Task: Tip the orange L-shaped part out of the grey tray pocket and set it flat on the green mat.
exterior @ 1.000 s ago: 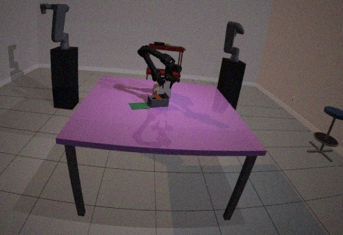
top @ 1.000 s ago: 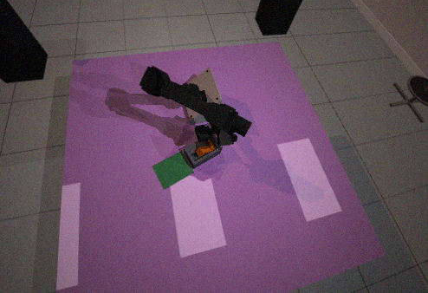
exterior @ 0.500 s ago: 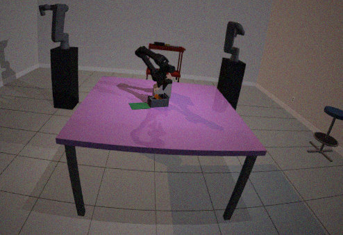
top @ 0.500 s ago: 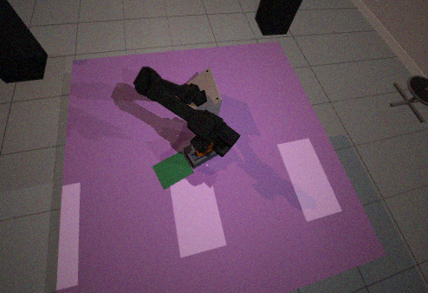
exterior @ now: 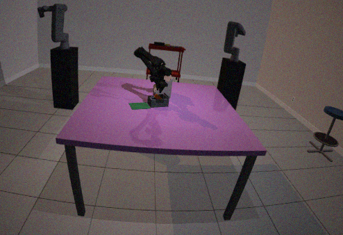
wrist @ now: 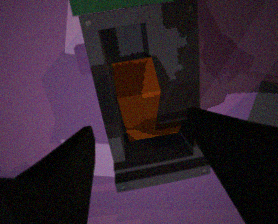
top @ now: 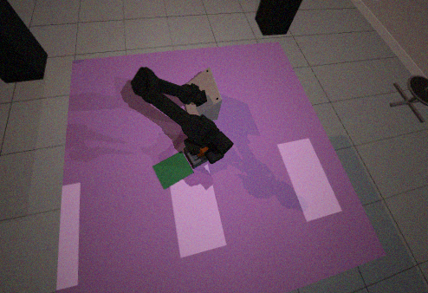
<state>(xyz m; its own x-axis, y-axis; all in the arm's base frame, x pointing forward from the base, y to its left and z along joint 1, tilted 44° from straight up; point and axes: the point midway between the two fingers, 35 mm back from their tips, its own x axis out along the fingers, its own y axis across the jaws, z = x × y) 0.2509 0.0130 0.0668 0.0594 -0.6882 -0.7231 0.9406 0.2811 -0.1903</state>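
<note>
My gripper tip is now 80 mm above the orange L-shaped part, 30 mm to the right of it and 30 mm past it. From my gripper tip the other things lie so: green mat 140 mm to the right, 130 mm below, 30 mm ahead.
</note>
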